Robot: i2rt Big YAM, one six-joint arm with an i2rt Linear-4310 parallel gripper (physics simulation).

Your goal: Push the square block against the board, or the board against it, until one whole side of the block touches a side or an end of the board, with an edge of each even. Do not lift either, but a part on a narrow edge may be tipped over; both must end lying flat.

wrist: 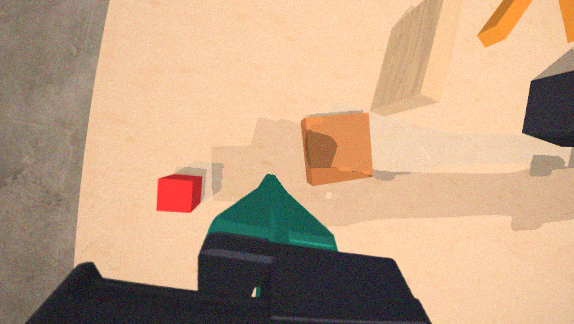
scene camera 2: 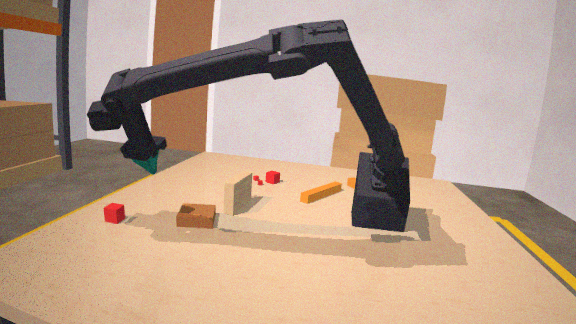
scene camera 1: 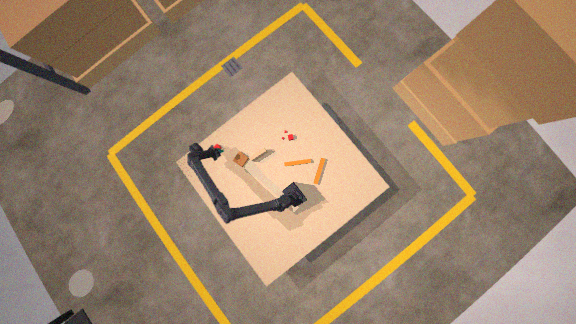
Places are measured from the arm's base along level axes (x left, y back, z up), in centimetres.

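Where they show: gripper, fingertip midpoint: [wrist: 269,180] [scene camera 2: 154,173] [scene camera 1: 223,151]; arm's base, origin of the base link: [scene camera 2: 384,173] [scene camera 1: 294,195].
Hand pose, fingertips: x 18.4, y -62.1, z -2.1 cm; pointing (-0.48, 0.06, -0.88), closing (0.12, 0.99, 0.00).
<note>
Each offset is from my fingertips to the top centre of the thing.
The square block {dx -3.8, dy +10.6, dz -10.4 cm} [scene camera 1: 241,159] [scene camera 2: 196,216] [wrist: 345,145] is orange-brown and lies flat on the table, partly in the arm's shadow. The board {dx -17.8, dy +18.9, dz -3.7 cm} [scene camera 1: 260,155] [scene camera 2: 238,195] [wrist: 410,60] is pale wood and stands upright on a narrow edge. Its near end is close to one corner of the block, with a small gap, and the two are turned at an angle to each other. My gripper [scene camera 1: 220,150] [scene camera 2: 154,172] [wrist: 269,180] is shut and empty, its green fingertips together. It hangs well above the table, between the block and a red cube in the wrist view.
The red cube {dx +4.5, dy -10.5, dz -9.4 cm} [scene camera 1: 217,147] [scene camera 2: 114,213] [wrist: 175,194] lies beyond the block, on the side away from the arm's base [scene camera 2: 381,200] [wrist: 552,105]. A larger red cube {dx -47.4, dy +25.3, dz -9.4 cm} [scene camera 1: 291,137] [scene camera 2: 272,177] with small red bits and two orange bars {dx -37.4, dy +45.0, dz -10.3 cm} [scene camera 1: 298,162] [scene camera 2: 321,192] [wrist: 505,22] lie past the board.
</note>
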